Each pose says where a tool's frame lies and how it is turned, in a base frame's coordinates. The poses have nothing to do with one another.
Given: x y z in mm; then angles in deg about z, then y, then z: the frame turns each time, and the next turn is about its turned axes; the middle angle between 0 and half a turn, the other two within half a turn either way.
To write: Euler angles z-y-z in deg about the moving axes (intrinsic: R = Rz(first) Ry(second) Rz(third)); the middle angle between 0 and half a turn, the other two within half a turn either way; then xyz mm. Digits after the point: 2 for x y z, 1 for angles.
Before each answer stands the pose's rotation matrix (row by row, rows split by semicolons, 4 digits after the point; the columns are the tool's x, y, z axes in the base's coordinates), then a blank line. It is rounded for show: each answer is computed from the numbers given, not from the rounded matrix.
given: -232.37, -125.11, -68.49, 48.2, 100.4, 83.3
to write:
-0.7544 0.0325 0.6556; 0.6463 0.2114 0.7332; -0.1148 0.9769 -0.1805

48.2, 100.4, 83.3, -232.37, -125.11, -68.49
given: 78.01, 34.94, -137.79, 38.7, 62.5, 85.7
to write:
-0.5965 -0.4062 0.6923; 0.7999 -0.2294 0.5546; -0.0665 0.8845 0.4617

38.7, 62.5, 85.7, 78.01, 34.94, -137.79
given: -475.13, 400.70, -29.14, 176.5, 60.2, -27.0
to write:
-0.4143 -0.2796 -0.8661; 0.4802 -0.8756 0.0530; -0.7732 -0.3940 0.4970

176.5, 60.2, -27.0, -475.13, 400.70, -29.14
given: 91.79, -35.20, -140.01, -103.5, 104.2, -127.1
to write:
-0.8101 -0.5409 -0.2263; 0.0423 0.3311 -0.9427; 0.5848 -0.7732 -0.2453

-103.5, 104.2, -127.1, 91.79, -35.20, -140.01
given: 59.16, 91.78, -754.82, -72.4, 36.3, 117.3
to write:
0.7353 -0.6537 0.1790; 0.6210 0.5440 -0.5643; 0.2715 0.5261 0.8059

-72.4, 36.3, 117.3, 59.16, 91.78, -754.82
